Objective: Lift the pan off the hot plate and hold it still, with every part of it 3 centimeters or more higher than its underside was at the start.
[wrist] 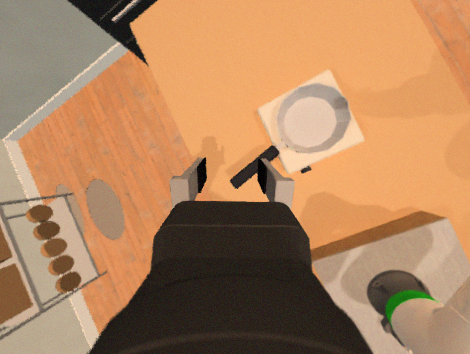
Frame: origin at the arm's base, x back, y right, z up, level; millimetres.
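Seen in the pictures: gripper, fingertip midpoint: (232, 169); arm's base, link origin: (396, 293).
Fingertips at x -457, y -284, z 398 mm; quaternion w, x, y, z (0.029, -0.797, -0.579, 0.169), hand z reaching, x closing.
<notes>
Offsets run from my fingertips to a thing's top centre. "spot": to the spot under its first point. Level surfaces: height alone.
The pan (311, 119) is a round grey pan with a pale inside. It sits on the hot plate @[spot: dx -19, dy +280, dz -405 mm] (351, 136), a cream square, right of and above the centre of the wrist view. The pan's black handle @[dx -5, dy -11, dz -313 mm] (246, 173) points down and left, toward the fingers. My gripper (232, 169) is open with nothing between its fingers. The right finger overlaps part of the handle in the view, and the handle's free end shows in the gap between the fingers. The fingers appear to be above the handle; how far above is hard to tell.
The orange table top @[dz -468 mm] (225, 75) lies under the hot plate. A small black knob @[dx +43, dy +139, dz -418 mm] (306, 170) is at the hot plate's lower edge. The robot's base (400, 290) stands on a grey block (350, 270) at lower right. A rack with several brown round things (54, 247) is at lower left. A black unit (107, 20) is at upper left.
</notes>
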